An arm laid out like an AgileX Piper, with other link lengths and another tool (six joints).
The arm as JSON. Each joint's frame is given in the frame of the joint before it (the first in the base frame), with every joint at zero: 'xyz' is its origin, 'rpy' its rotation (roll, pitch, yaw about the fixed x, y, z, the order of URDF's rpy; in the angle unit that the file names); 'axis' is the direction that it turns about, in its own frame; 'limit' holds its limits. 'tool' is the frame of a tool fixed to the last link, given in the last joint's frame.
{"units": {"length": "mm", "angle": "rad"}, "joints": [
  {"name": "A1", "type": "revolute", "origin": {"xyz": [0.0, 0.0, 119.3], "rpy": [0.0, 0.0, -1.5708]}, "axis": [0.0, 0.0, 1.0], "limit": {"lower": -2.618, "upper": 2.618}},
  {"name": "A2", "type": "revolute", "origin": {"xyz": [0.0, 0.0, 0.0], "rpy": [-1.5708, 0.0, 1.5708]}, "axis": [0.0, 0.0, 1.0], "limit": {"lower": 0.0, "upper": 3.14}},
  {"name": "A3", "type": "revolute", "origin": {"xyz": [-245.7, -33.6, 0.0], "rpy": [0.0, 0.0, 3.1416]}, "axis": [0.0, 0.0, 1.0], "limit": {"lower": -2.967, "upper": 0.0}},
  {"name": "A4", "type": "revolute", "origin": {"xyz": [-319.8, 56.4, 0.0], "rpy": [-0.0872, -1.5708, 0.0]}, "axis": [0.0, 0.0, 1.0], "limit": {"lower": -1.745, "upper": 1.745}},
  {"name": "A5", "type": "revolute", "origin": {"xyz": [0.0, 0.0, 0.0], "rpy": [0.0, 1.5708, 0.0]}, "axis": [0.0, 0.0, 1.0], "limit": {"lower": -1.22, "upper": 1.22}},
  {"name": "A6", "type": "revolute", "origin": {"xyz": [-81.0, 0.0, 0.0], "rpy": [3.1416, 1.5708, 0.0]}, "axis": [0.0, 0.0, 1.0], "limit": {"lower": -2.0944, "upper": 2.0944}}
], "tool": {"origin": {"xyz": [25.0, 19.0, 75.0], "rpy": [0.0, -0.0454, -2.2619]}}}
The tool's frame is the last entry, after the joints.
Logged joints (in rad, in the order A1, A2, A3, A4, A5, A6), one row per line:
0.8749, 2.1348, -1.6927, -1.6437, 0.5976, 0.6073
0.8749, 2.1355, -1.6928, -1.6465, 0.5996, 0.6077
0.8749, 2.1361, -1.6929, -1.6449, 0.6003, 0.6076
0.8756, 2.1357, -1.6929, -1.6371, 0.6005, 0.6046
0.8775, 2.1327, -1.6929, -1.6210, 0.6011, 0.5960
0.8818, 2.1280, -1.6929, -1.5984, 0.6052, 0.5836
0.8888, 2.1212, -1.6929, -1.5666, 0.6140, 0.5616
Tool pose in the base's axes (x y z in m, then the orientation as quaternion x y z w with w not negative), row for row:
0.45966, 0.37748, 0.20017, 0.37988, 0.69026, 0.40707, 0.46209
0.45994, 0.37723, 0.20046, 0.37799, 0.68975, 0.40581, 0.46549
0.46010, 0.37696, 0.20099, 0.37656, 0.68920, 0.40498, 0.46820
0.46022, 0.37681, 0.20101, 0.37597, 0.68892, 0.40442, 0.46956
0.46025, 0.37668, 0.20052, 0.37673, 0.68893, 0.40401, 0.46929
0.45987, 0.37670, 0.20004, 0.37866, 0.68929, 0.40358, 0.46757
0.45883, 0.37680, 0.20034, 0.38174, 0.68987, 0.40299, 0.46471
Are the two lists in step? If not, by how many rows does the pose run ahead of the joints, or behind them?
The pose runs 2 rows behind the joints: the pose in row i belongs to the joints in row i - 2.
